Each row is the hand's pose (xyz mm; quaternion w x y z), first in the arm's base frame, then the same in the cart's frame.
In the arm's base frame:
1: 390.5 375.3 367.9 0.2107 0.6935 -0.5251 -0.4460
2: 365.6 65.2 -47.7 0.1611 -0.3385 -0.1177 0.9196
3: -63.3 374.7 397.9 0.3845 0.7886 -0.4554 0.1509
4: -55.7 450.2 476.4 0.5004 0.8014 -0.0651 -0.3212
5: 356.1 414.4 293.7 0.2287 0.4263 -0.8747 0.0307
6: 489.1 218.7 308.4 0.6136 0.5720 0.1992 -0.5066
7: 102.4 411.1 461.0 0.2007 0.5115 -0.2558 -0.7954
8: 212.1 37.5 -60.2 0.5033 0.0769 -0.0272 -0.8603
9: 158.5 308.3 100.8 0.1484 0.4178 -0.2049 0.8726
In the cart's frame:
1: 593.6 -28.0 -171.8 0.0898 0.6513 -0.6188 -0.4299
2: 551.7 -307.5 -607.3 0.2851 -0.4159 -0.1045 0.8572
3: 157.4 95.6 -206.9 0.3465 0.7140 -0.5910 0.1444
4: 172.6 163.9 -123.0 0.4251 0.8189 -0.2045 -0.3270
5: 583.0 21.1 -247.2 0.1534 0.3037 -0.9403 0.0094
6: 654.7 -204.0 -227.4 0.5370 0.6456 0.0840 -0.5365
7: 314.8 83.2 -118.4 0.0567 0.5349 -0.3185 -0.7806
8: 400.3 -291.5 -643.4 0.3745 0.1496 -0.0542 -0.9135
9: 396.8 -21.0 -473.2 0.2409 0.3220 -0.2926 0.8676

